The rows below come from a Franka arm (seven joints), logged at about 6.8 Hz.
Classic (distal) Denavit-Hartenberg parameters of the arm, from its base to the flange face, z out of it. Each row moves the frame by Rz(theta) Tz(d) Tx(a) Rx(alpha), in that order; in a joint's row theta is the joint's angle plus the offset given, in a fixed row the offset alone. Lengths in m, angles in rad.
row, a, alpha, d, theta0
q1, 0, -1.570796, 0.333, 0
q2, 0, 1.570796, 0, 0
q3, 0.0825, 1.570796, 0.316, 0
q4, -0.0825, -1.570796, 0, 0
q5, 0, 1.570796, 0.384, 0
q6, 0.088, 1.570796, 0, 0
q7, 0, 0, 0.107, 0
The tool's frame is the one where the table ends.
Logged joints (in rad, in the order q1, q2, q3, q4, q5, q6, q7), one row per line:
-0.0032, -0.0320, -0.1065, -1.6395, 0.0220, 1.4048, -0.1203
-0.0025, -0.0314, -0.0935, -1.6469, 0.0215, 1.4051, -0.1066
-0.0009, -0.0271, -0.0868, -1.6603, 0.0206, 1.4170, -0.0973
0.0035, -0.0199, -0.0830, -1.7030, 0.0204, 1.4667, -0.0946
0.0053, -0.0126, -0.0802, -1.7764, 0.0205, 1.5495, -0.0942
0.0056, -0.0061, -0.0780, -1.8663, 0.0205, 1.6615, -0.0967
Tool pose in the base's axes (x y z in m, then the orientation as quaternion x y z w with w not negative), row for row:
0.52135, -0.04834, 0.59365, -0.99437, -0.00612, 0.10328, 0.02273
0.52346, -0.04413, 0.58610, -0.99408, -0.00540, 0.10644, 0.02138
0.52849, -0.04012, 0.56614, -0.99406, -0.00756, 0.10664, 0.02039
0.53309, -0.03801, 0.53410, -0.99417, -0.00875, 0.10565, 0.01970
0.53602, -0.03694, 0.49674, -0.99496, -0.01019, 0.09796, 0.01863
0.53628, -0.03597, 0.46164, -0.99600, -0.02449, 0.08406, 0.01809
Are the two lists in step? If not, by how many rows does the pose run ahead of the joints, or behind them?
The pose runs 1 row ahead of the joints: the pose in row i belongs to the joints in row i + 1.
